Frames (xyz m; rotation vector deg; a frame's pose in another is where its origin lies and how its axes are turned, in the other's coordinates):
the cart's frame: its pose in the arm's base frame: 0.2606 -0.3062 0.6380 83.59 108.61 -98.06
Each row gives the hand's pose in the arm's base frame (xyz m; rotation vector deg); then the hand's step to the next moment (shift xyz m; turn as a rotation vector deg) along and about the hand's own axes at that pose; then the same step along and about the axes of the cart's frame.
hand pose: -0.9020 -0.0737 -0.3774 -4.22 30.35 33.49
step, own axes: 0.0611 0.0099 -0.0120 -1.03 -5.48 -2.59
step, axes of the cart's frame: 0.0310 0.0440 -0.0328 -1.93 3.09 4.95
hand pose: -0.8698 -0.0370 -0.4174 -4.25 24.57 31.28
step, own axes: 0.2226 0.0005 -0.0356 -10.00 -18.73 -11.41
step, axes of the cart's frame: 0.0625 0.1820 -0.1175 -5.81 6.46 22.49
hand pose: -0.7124 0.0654 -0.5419 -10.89 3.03 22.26
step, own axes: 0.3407 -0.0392 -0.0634 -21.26 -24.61 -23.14
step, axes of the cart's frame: -0.0618 0.2888 -0.1856 -1.15 8.18 39.05
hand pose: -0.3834 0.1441 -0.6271 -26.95 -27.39 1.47
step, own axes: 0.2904 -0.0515 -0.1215 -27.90 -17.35 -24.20
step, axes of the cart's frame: -0.2212 0.2054 -0.1032 8.74 8.23 39.00
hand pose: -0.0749 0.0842 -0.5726 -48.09 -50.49 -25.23
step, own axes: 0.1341 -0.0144 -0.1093 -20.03 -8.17 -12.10
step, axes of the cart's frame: -0.1638 0.0573 0.0029 9.75 5.01 22.23
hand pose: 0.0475 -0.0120 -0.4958 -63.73 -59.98 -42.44
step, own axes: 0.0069 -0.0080 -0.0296 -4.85 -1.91 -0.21
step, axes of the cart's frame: -0.0223 0.0035 0.0218 3.92 0.12 3.44
